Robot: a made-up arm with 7 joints.
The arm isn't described. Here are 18 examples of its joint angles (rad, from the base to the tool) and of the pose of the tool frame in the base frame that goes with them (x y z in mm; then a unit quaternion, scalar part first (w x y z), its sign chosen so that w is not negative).
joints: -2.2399 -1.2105 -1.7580 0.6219 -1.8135 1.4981 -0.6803
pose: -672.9 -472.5 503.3 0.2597 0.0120 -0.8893 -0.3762
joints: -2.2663 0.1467 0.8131 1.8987 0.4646 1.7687 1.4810
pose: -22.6 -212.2 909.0 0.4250 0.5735 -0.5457 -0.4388
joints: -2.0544 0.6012 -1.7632 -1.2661 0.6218 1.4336 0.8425
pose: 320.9 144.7 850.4 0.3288 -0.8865 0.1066 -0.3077
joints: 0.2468 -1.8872 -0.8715 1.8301 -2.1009 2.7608 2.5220
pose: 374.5 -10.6 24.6 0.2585 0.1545 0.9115 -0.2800
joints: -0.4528 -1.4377 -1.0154 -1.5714 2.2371 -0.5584 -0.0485
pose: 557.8 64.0 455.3 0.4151 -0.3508 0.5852 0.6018
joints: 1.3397 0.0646 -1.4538 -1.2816 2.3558 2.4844 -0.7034
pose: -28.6 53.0 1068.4 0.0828 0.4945 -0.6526 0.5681
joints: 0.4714 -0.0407 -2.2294 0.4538 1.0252 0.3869 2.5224
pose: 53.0 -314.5 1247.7 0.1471 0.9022 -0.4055 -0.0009
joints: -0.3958 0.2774 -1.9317 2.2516 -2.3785 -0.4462 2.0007
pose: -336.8 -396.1 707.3 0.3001 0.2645 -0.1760 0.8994
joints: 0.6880 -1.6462 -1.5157 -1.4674 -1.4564 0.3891 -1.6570
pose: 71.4 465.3 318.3 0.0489 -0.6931 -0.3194 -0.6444
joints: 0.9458 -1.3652 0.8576 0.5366 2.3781 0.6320 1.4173
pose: 297.5 725.1 460.4 0.6805 -0.3843 -0.6047 0.1536
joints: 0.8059 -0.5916 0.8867 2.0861 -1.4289 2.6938 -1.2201
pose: 97.8 354.9 811.9 0.1668 -0.0847 -0.7555 0.6279
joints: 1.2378 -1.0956 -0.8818 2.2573 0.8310 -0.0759 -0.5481
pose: 319.7 100.9 302.8 0.2298 -0.0047 0.9732 0.0011
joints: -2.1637 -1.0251 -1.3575 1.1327 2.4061 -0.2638 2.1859
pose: -729.6 -343.9 522.4 0.2748 -0.7046 0.6405 -0.1331
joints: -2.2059 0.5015 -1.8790 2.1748 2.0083 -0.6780 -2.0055
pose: -373.9 243.8 680.7 0.3944 -0.5227 -0.2039 -0.7278
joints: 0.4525 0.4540 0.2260 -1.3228 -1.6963 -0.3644 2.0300
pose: -401.7 -396.6 674.5 0.3024 -0.9159 0.2422 -0.1051
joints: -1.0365 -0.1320 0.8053 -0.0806 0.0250 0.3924 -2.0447
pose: -63.0 -183.5 1290.9 0.5305 -0.8175 -0.0057 -0.2242
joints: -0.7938 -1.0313 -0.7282 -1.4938 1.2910 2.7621 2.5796
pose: 259.6 -303.5 751.8 0.0501 0.3530 0.1199 0.9266
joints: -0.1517 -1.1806 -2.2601 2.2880 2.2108 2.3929 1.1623
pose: 188.6 -237.0 529.4 0.0912 -0.1984 -0.9535 -0.2079
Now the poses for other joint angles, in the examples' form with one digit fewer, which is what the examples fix.
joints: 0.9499 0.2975 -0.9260 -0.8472 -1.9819 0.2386 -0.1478
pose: -372 -96 985 0.445 0.345 -0.163 -0.810
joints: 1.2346 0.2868 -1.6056 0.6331 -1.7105 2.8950 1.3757
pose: 128 -93 1068 0.805 -0.365 -0.368 0.290
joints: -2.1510 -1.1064 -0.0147 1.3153 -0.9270 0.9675 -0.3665
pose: -438 -632 420 0.410 0.242 0.767 -0.430
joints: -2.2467 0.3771 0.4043 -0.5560 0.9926 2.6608 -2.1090
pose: 22 261 984 0.289 0.394 0.695 0.527
